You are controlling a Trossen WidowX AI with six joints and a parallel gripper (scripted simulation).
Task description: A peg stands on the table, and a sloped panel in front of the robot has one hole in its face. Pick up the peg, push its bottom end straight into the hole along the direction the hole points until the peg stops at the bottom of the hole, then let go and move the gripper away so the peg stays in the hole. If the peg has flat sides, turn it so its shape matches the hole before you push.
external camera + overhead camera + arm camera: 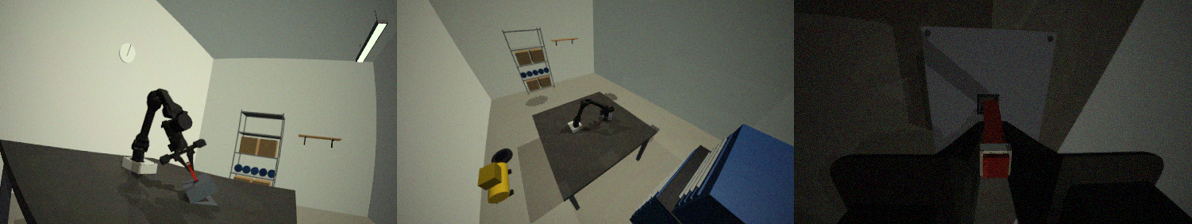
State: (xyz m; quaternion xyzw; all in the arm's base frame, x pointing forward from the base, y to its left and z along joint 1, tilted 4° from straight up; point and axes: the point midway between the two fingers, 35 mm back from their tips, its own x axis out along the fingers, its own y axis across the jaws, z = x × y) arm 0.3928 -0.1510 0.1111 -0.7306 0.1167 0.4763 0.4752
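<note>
The red square peg is 1 cm to the right of my gripper tip, 1 cm behind it and 1 cm above it. Also, from my gripper tip: panel (6 cm below, 3 cm ahead, 2 cm to the left).
</note>
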